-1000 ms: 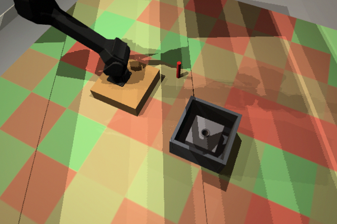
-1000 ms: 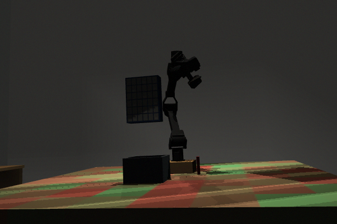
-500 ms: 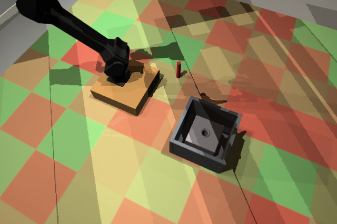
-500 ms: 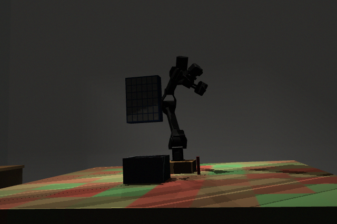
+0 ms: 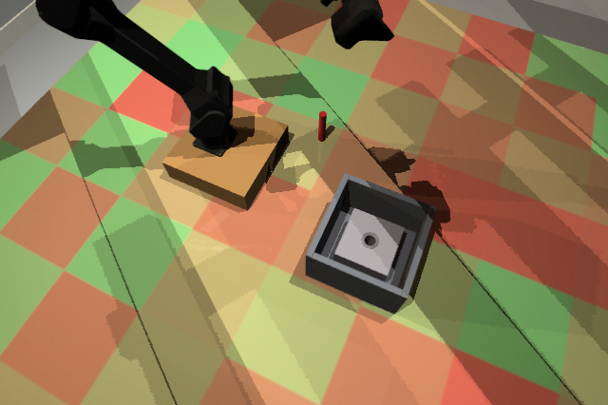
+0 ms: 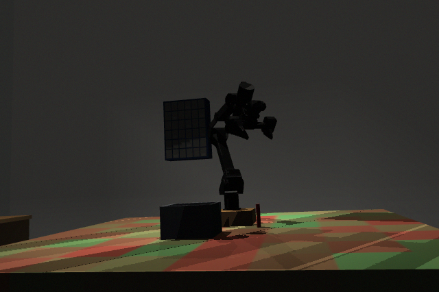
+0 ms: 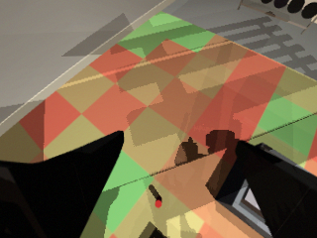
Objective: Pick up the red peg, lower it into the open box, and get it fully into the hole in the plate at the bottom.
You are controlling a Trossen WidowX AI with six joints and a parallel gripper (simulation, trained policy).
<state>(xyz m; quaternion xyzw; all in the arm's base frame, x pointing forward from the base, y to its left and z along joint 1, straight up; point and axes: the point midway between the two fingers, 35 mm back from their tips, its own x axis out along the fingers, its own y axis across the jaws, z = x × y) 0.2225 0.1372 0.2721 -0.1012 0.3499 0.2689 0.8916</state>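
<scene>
My gripper tip is now 7 cm past the red peg, 3 cm to the left of it and 26 cm above it. Also, from my gripper tip: dark box 10 cm ahead, 22 cm to the right, 28 cm below; grey plate 10 cm ahead, 22 cm to the right, 26 cm below.
</scene>
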